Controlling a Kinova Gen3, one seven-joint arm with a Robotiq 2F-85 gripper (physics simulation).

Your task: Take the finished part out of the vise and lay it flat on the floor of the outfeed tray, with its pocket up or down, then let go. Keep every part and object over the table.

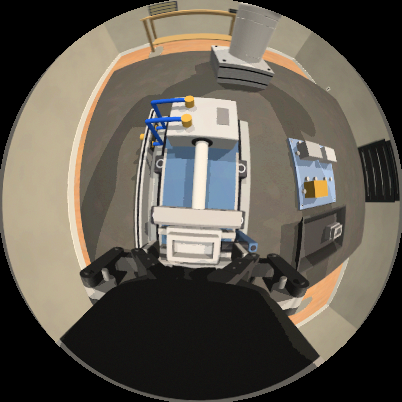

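Pixels of known places: gripper, fingertip midpoint: [195,250]; arm's base, origin of the base link: [244,54].
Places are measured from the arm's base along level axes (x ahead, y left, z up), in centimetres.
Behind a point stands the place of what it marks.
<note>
The finished part [193,233] @(x 39.2, y -22.4, z 3.1 cm), a light block with a rectangular pocket facing up, sits in the vise [197,217] @(x 37.8, y -21.7, z 2.1 cm) just on the near side of its wide pale jaw. My gripper [195,250] @(x 41.5, y -22.9, z 2.0 cm) is open and empty, with one finger to the left and one to the right of the part. The fingertips are partly hidden, so their height against the part is hard to tell. The outfeed tray [299,244] @(x 50.3, y -2.3, z -4.3 cm) is a dark, shallow tray at the lower right. A small light piece [336,231] @(x 53.8, y 15.2, z -4.0 cm) with an opening is inside it, near its right wall.
Blue hoses [155,113] @(x 18.9, y -25.2, z -2.7 cm) with yellow ends [186,120] @(x 26.8, y -20.4, z 3.5 cm) rise at the vise's far left. A blue handle [253,247] @(x 43.0, y -16.1, z 2.4 cm) sticks out right of the part. A light-blue plate [301,170] @(x 34.8, y 3.8, z -6.7 cm) with grey blocks and a yellow block [316,189] @(x 39.6, y 4.0, z -3.1 cm) lies beyond the tray. The arm's base [242,75] @(x 7.6, y -3.1, z -3.9 cm) stands at the back.
</note>
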